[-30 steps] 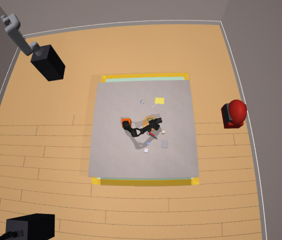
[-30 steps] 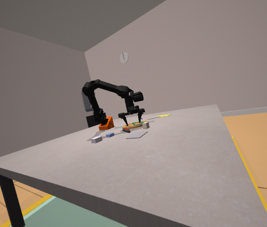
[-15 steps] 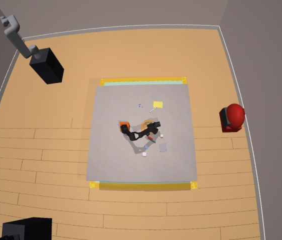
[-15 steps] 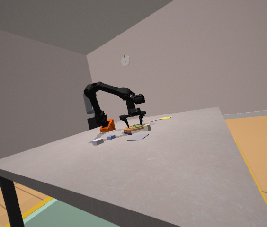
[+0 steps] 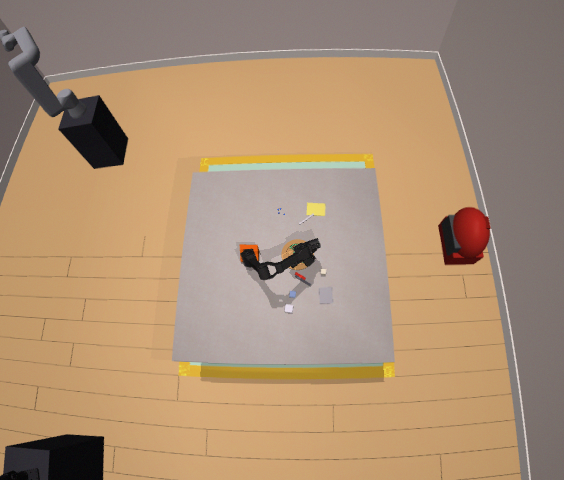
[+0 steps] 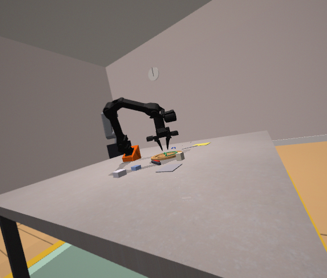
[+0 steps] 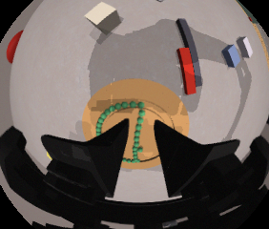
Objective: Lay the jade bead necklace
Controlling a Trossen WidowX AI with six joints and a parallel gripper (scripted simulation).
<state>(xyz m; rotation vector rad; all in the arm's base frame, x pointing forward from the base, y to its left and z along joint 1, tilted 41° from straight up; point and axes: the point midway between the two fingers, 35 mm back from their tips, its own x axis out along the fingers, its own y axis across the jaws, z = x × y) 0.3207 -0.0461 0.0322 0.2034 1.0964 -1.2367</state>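
My gripper tip is 20 mm past the round wooden bead board, 50 mm to the right of it and 40 mm above it. Also, from my gripper tip: beige cube (120 mm ahead, 80 mm to the right, 30 mm below); red-handled tool (10 mm behind, 110 mm to the right, 40 mm below); blue block (70 mm behind, 200 mm to the right, 40 mm below).
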